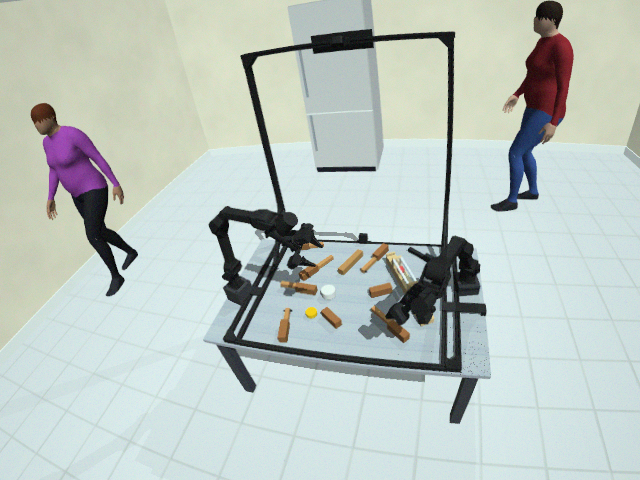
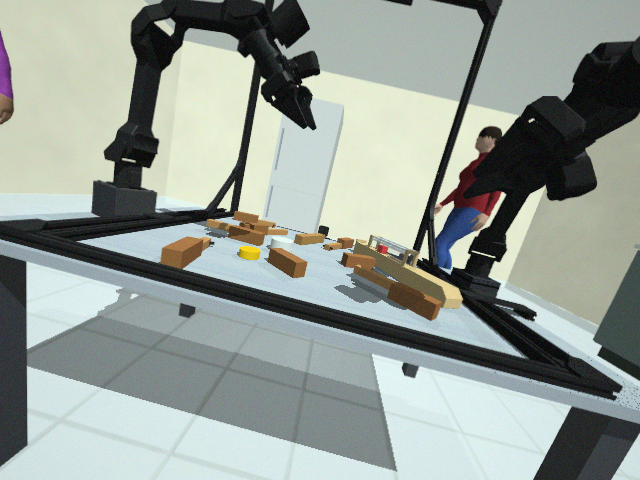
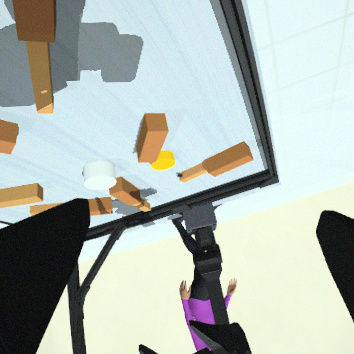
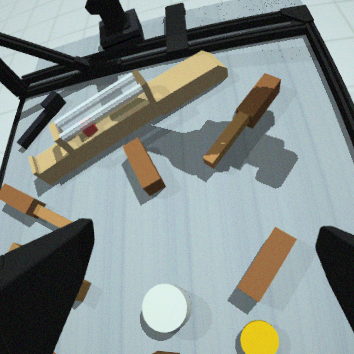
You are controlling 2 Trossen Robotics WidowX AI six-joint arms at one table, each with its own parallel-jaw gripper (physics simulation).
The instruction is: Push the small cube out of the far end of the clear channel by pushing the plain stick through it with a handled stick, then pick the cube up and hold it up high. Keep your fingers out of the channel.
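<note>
A small red cube (image 1: 401, 269) (image 2: 382, 249) (image 4: 89, 130) sits inside the clear channel (image 2: 395, 245) (image 4: 100, 114) on a long tan wooden base (image 2: 434, 281) (image 4: 185, 75) at the right of the table. A handled stick (image 1: 397, 329) (image 2: 413, 299) (image 4: 260, 100) lies at the front right. A plain brown stick (image 1: 380, 289) (image 2: 357, 259) (image 4: 143, 166) lies beside the base. My left gripper (image 1: 408, 314) (image 2: 470, 184) is open and empty above the front right. My right gripper (image 1: 317, 255) (image 2: 309, 127) (image 4: 207, 234) is open and empty, high above the table.
Several handled and plain sticks lie about, among them one (image 1: 331, 317) (image 2: 286, 262) (image 3: 152, 136) (image 4: 267, 264) beside the yellow disc (image 1: 311, 312) (image 4: 259, 338). A white disc (image 1: 328, 291) (image 4: 165, 307) stands mid-table. A black tool (image 1: 419, 253) (image 4: 42, 120) lies behind the channel. A black frame borders the table.
</note>
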